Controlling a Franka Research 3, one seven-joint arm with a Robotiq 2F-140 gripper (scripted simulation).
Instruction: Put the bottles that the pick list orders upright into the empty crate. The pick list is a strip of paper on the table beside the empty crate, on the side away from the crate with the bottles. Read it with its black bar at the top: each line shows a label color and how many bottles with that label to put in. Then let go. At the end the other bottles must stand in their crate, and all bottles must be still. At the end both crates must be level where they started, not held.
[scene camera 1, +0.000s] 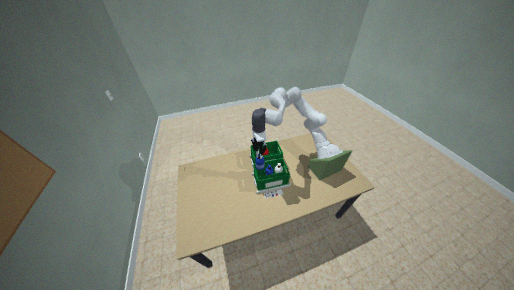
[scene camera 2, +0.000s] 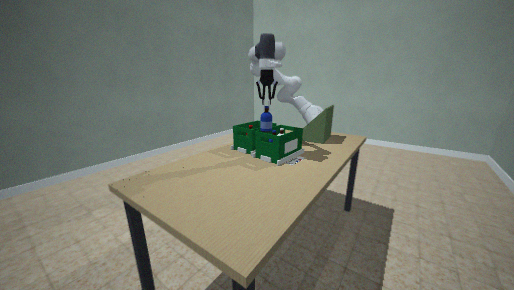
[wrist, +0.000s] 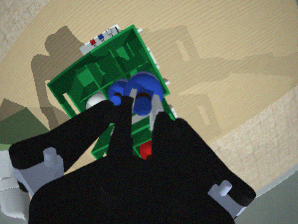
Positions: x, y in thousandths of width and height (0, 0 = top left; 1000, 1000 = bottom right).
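There's my gripper (wrist: 482, 444), which I can see, and a crate (scene camera 2: 561, 495), and I see a crate (wrist: 475, 592) as well.
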